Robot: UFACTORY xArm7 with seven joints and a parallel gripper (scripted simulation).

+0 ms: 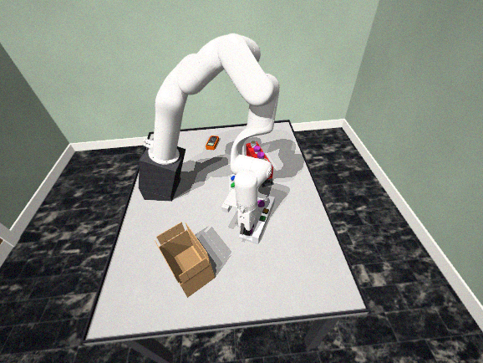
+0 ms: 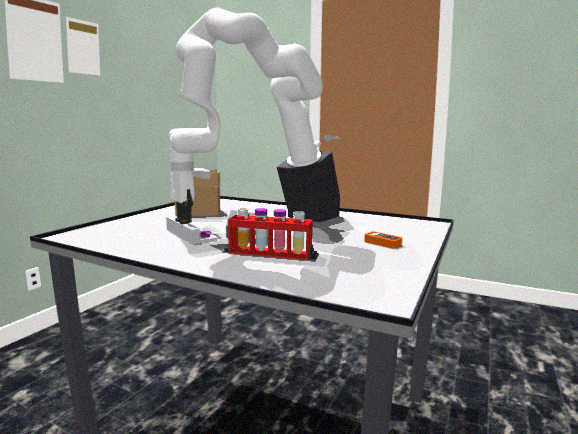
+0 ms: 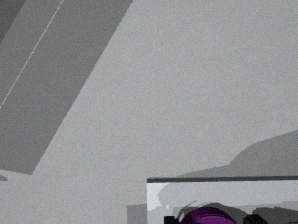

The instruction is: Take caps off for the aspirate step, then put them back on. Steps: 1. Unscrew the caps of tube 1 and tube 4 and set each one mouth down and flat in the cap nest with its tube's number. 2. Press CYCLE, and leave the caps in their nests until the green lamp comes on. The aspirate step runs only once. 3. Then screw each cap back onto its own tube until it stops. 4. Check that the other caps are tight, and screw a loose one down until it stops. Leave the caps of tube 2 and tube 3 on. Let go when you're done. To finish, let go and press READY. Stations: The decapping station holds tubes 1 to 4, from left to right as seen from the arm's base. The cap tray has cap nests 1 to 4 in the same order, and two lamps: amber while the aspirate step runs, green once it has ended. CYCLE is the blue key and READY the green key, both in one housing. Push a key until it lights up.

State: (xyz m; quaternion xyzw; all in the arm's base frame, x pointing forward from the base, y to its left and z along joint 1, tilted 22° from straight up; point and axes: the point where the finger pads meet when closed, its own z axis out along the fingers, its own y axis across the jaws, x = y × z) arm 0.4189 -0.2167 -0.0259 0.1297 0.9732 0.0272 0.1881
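Right now my hand is 10 cm past the blue key, 25 cm to the right of it and 2 cm below it. The rest, counted from my hand: green key (9 cm behind, 21 cm to the left, 2 cm above); then grey key housing (8 cm behind, 23 cm to the left, 1 cm above); then orange device (28 cm behind, 59 cm to the left, 3 cm below).
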